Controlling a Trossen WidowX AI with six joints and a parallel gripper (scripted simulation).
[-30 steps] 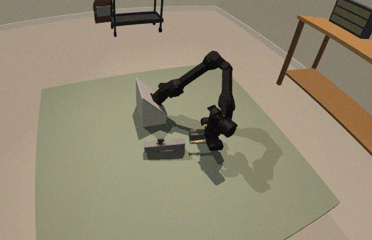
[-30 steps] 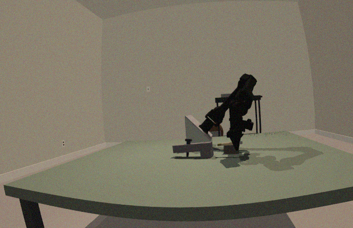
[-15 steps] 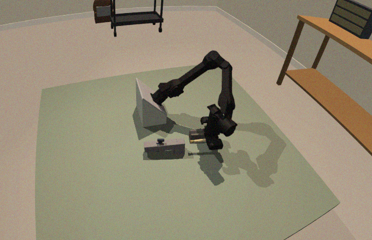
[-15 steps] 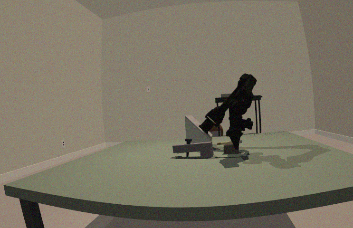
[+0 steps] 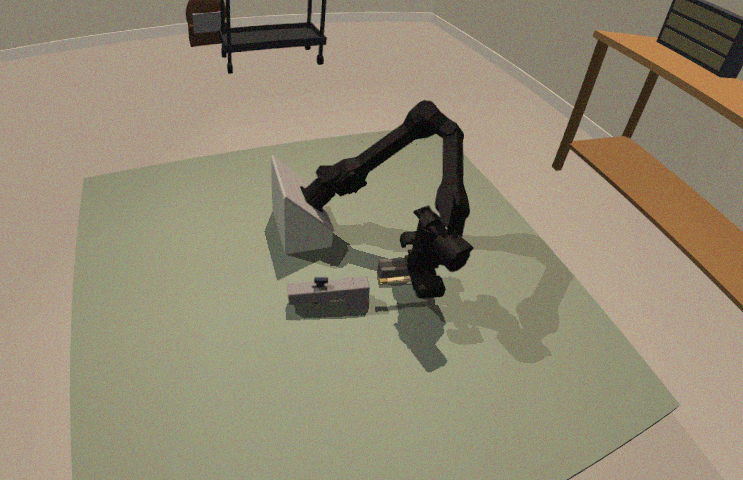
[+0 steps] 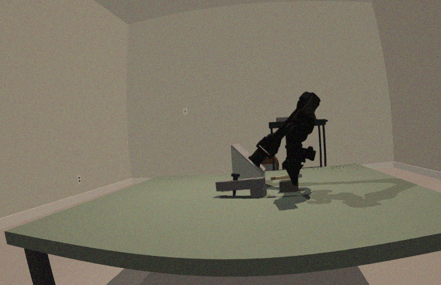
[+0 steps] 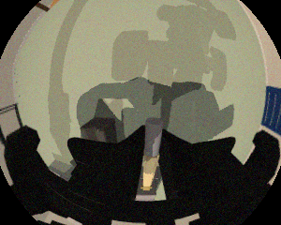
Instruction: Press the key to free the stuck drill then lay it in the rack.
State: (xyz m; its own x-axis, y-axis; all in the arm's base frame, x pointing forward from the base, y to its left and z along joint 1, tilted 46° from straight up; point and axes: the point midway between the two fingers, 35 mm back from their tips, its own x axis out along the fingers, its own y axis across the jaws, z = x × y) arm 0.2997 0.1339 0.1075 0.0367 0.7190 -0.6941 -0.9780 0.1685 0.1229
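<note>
Right now the drill is 1 cm behind my gripper tip, 4 cm to the right of it and 3 cm above it. The rest, counted from my gripper tip: rack: 8 cm behind, 2 cm to the right, 1 cm below; then grey block: 4 cm behind, 20 cm to the right; then dark key: 4 cm behind, 22 cm to the right, 2 cm above.
</note>
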